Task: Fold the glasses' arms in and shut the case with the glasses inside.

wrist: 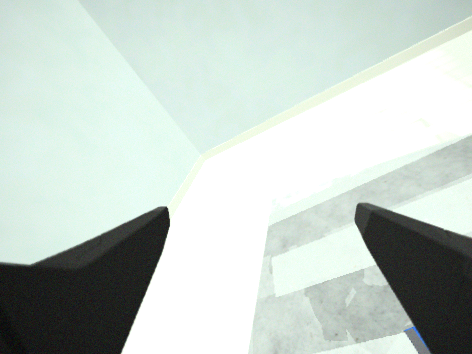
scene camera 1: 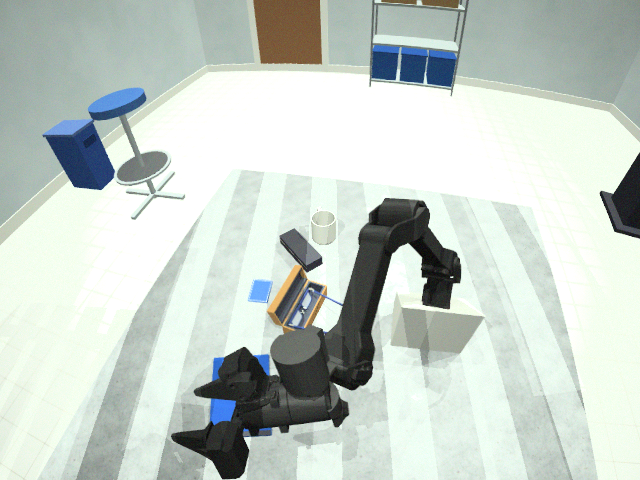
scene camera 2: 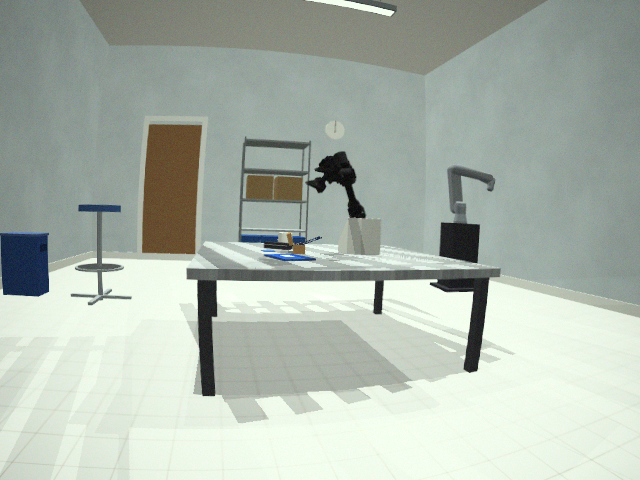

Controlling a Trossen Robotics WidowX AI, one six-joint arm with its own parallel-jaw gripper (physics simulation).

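Pixels of known places: gripper, fingertip midpoint: (wrist: 261, 213) (scene camera 1: 184, 413) (scene camera 2: 310, 176); arm's base, origin of the base link: (scene camera 1: 436, 304) (scene camera 2: 360, 226).
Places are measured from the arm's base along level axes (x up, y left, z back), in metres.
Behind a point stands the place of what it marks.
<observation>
The orange case (scene camera 1: 285, 291) {x -0.048, y 0.055, z -0.376 m} (scene camera 2: 298, 249) {x -0.124, y 0.127, z -0.334 m} stands open on the table, its lid raised on the left in scene camera 1. The glasses (scene camera 1: 301, 311) {x -0.119, y 0.057, z -0.332 m} lie in its dark-lined base, lenses showing. One thin blue glasses arm (scene camera 1: 328, 297) (scene camera 2: 313, 239) sticks out past the case's right side, unfolded. The other glasses arm is mostly hidden behind the robot arm. My gripper (scene camera 1: 185, 413) {x 0.205, y 0.454, z -0.315 m} (scene camera 2: 312, 176) {x 0.205, y 0.454, z -0.315 m} (wrist: 261, 213) {x 0.205, y 0.454, z -0.315 m} is open and empty, high above the table and on the near left side of the case in scene camera 1. The case does not show in the wrist view.
A white mug (scene camera 1: 323, 228) {x -0.070, y -0.220, z -0.377 m} and a dark oblong box (scene camera 1: 300, 250) {x -0.112, y -0.144, z -0.426 m} (scene camera 2: 277, 245) {x -0.127, y -0.128, z -0.439 m} stand beyond the case. A small blue card (scene camera 1: 260, 290) {x -0.142, y 0.022, z -0.487 m} lies left of it. A blue flat item (scene camera 1: 223, 411) {x -0.139, y 0.383, z -0.402 m} (scene camera 2: 289, 256) {x -0.139, y 0.333, z -0.384 m} lies beneath the gripper. The robot arm stands on a pale block (scene camera 1: 434, 329) {x -0.037, y 0.046, z 0.011 m} (scene camera 2: 368, 236) {x -0.052, y 0.041, z 0.038 m}.
</observation>
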